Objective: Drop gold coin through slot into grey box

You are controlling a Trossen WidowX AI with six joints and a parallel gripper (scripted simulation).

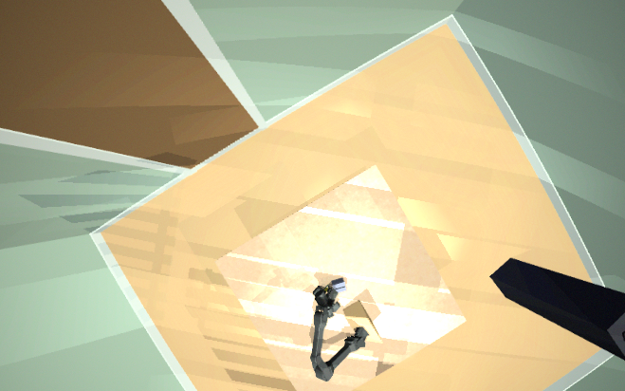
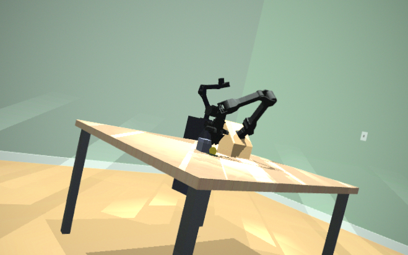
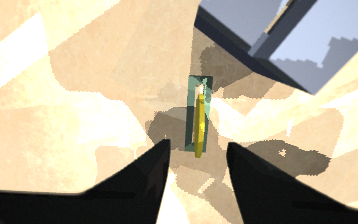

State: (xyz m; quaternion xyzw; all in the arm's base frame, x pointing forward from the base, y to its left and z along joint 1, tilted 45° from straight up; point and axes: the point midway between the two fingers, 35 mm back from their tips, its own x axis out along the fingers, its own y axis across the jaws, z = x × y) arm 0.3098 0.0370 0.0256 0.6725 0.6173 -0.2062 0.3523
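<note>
Right now the gold coin is 40 mm below my gripper tip.
</note>
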